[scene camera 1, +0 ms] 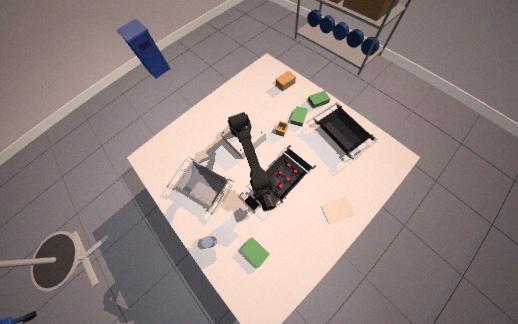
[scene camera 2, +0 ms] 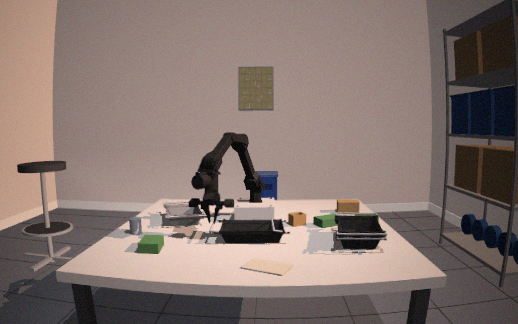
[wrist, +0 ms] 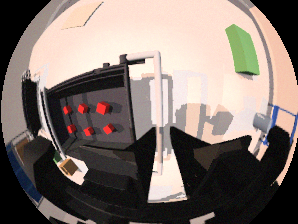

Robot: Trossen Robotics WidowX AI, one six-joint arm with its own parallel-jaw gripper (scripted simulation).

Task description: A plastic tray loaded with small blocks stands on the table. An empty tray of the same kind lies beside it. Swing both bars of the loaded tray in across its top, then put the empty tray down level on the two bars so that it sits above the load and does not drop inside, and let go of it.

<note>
In view: my gripper (wrist: 162, 130), a grey wire-handled tray (scene camera 1: 198, 181), a green block (wrist: 245, 57) and a wire bar (wrist: 156, 55).
The grey wire-handled tray is seen too in scene camera 2 (scene camera 2: 178, 214).
</note>
